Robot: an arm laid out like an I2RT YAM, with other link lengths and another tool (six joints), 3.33 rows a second.
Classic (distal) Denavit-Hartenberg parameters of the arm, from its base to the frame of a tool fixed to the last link. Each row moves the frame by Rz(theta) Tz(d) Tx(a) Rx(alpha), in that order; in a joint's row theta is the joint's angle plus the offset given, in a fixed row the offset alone. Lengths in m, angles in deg.
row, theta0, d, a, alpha
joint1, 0, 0.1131, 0.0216, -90
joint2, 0, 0, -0.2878, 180
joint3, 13.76, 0, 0.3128, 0
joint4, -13.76, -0.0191, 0.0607, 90
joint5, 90, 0.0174, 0, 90
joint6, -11.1, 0.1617, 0.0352, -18
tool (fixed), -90, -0.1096, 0, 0
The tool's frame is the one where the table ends.
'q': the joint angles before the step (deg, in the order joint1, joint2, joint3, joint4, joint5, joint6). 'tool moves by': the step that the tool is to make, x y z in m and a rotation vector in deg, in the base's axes. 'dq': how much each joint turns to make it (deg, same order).
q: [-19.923, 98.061, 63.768, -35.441, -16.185, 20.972]
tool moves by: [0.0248, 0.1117, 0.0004, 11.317, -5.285, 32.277]
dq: [11.916, -0.020, 0.001, -5.112, -17.944, -17.328]
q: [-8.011, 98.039, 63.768, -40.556, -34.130, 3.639]
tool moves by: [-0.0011, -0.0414, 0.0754, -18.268, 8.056, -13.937]
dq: [-1.656, -0.872, 13.611, -16.558, 21.727, 7.808]
